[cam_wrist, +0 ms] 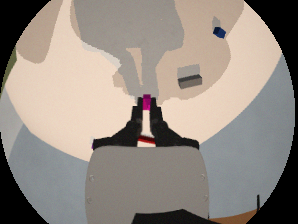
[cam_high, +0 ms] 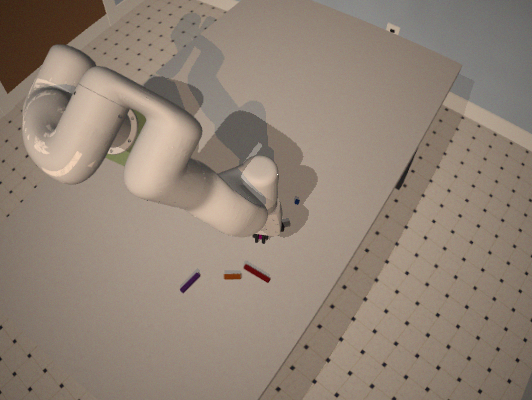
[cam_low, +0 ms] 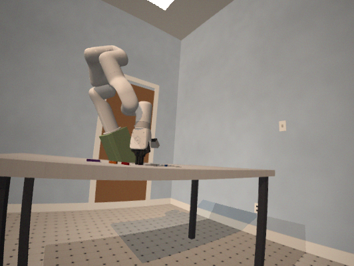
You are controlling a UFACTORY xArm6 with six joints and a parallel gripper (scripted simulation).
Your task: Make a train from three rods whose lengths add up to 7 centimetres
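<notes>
My gripper is now 10 mm to the right of the magenta rod and 20 mm above it. The rest, counted from my hand: orange rod (10 mm ahead, 130 mm to the right, 20 mm below); then red rod (50 mm ahead, 80 mm to the right, 20 mm below); then grey rod (20 mm ahead, 60 mm to the left, 20 mm below).
</notes>
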